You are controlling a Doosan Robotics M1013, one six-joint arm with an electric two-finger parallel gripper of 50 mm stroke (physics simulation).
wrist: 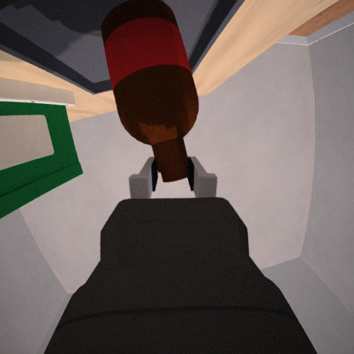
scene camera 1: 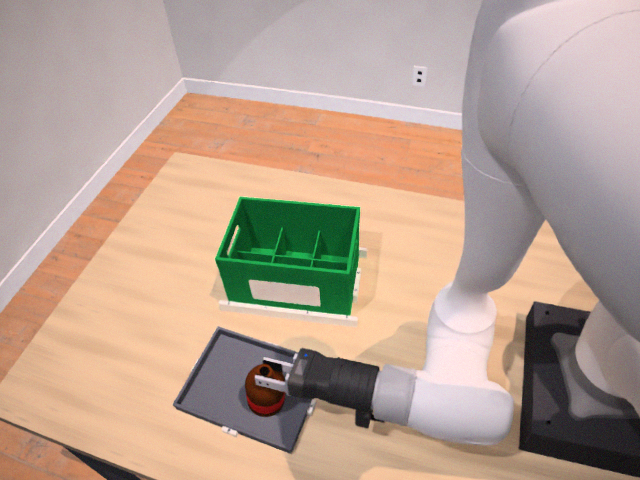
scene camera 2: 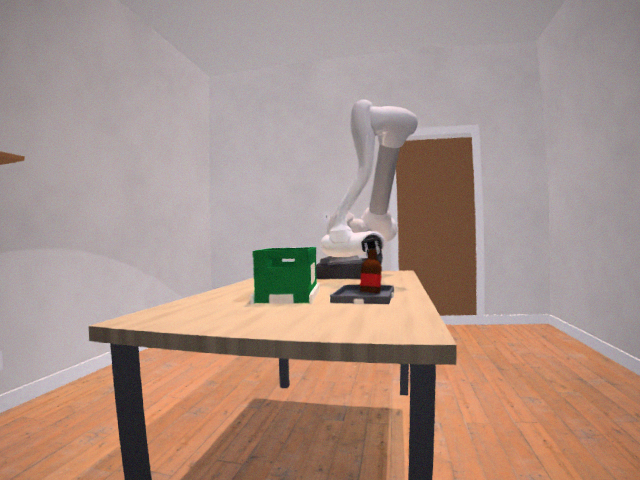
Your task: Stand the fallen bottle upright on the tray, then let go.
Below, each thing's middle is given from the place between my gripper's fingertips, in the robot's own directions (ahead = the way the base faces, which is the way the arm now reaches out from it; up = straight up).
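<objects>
Brown bottle (scene camera 1: pixel 265 402): 1 cm to the right of my hand and 7 cm below it.
</objects>
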